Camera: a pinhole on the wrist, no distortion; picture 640 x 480 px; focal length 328.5 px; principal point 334.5 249.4 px. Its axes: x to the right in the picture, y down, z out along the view. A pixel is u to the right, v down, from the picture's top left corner.
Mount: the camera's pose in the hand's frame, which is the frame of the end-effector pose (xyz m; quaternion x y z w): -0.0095 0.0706 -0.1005 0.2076 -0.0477 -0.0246 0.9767
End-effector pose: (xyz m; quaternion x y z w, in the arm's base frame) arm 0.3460 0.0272 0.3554 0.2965 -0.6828 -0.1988 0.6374
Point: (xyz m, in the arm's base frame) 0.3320 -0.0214 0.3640
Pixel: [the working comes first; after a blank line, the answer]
In the camera's frame: 0.0644 -0.0407 0.1428

482.7 155.7
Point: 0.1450 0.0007 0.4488
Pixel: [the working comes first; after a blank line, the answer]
In the camera's frame: 0.1232 0.1226 0.2548

493.3 407.4
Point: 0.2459 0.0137 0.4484
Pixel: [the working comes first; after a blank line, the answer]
In the camera's frame: 0.1052 0.0757 0.1663

542.3 399.0
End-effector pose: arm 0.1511 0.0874 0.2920 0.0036 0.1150 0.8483 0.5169
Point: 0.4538 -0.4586 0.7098
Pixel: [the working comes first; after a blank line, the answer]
In the camera's frame: -0.6166 0.1493 0.4738

outside the picture
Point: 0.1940 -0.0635 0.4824
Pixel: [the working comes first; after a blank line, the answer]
In the camera's frame: -0.1414 0.0987 0.2572

153.9 375.4
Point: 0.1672 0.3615 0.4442
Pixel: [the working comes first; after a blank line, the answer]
In the camera's frame: 0.2612 -0.0295 0.3228

600.3 219.4
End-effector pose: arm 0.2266 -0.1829 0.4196 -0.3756 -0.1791 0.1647 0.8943
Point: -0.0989 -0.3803 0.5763
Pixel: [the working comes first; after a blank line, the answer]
In the camera's frame: -0.2927 -0.1579 0.3467

57.1 99.8
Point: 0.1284 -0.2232 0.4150
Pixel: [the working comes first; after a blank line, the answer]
In the camera's frame: -0.0798 -0.0266 0.1472

156.6 190.0
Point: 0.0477 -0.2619 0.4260
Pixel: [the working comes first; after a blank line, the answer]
In the camera's frame: -0.1618 -0.0402 0.1820

42.5 176.9
